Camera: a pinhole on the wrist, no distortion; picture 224 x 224 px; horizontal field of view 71.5 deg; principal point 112.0 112.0 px. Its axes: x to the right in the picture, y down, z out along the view. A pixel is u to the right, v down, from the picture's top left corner.
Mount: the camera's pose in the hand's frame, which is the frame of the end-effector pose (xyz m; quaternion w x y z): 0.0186 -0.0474 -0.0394 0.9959 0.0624 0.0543 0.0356
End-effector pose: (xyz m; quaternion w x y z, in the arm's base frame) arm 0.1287 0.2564 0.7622 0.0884 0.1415 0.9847 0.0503
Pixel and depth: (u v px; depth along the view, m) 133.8 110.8 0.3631
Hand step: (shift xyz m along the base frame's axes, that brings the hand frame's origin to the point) -0.0693 -0.0310 -0.3354
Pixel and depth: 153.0 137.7 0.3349
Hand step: -0.0851 0.0368 -0.3085
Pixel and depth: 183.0 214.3 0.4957
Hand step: -0.1114 0.3371 -0.4736
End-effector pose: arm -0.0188 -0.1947 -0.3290 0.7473 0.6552 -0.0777 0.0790
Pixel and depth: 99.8 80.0 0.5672
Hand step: 0.0899 -0.5349 -0.1509
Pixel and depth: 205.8 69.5 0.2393
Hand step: 0.2144 -0.1854 -0.0607
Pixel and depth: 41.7 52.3 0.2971
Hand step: -0.0297 -0.2786 -0.1831
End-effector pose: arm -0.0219 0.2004 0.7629 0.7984 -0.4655 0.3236 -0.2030
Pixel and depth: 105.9 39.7 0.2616
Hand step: 0.1718 -0.0005 0.2329
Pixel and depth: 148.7 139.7 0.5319
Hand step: 0.4810 0.1694 0.1155
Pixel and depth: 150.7 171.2 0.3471
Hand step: 0.3160 0.1293 0.0247
